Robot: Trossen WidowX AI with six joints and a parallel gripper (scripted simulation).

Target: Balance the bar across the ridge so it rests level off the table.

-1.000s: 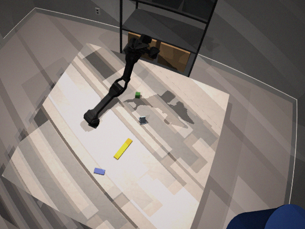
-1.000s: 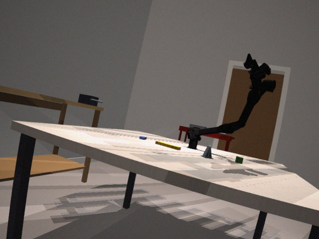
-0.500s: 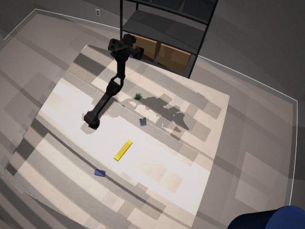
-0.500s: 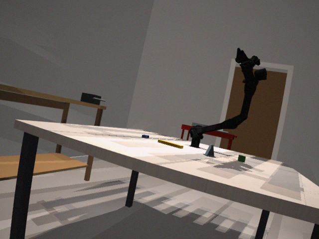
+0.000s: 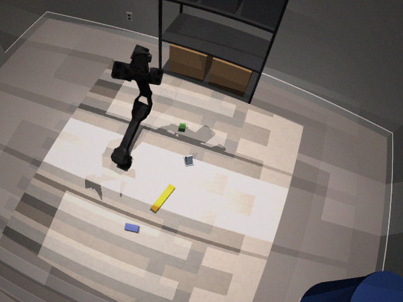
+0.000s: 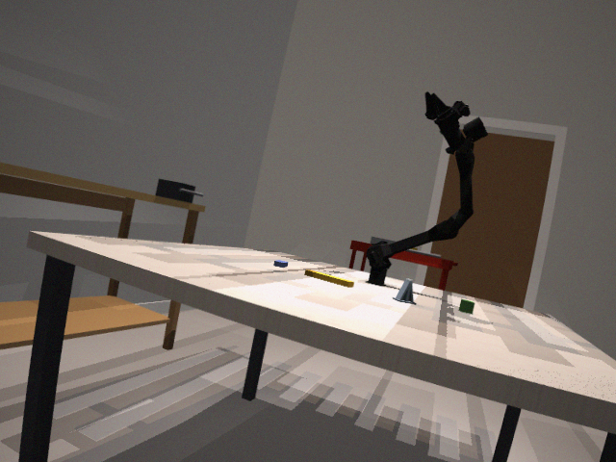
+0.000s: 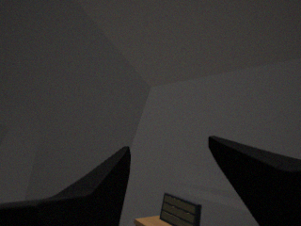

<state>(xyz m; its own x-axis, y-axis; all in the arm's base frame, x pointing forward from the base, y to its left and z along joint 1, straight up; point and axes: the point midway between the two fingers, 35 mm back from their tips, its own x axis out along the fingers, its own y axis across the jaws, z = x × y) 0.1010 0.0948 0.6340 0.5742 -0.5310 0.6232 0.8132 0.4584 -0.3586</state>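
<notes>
Right now my gripper tip is 14 cm short of the yellow bar, 16 cm to the left of it and 65 cm above it. Round my gripper tip: blue block: 6 cm ahead, 37 cm to the right, 65 cm below; green cube: 7 cm ahead, 24 cm to the left, 64 cm below.
</notes>
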